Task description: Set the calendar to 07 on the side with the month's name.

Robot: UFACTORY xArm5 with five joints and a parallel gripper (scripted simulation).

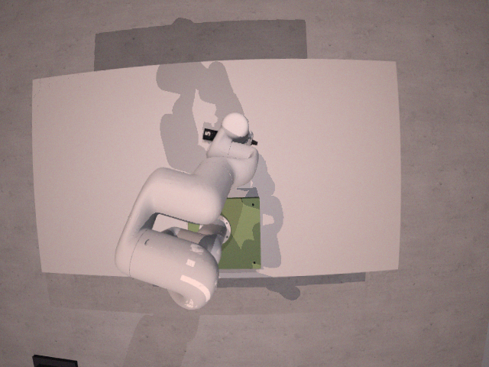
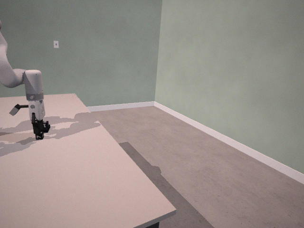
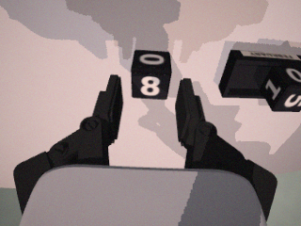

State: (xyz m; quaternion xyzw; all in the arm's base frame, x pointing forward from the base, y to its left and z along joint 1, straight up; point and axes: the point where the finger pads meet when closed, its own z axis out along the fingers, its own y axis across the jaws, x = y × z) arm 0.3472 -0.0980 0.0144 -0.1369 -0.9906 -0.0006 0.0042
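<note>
Right now the black cube is 4 cm below my hand. Round my hand: black calendar tray: 3 cm ahead, 11 cm to the left, 5 cm below.
</note>
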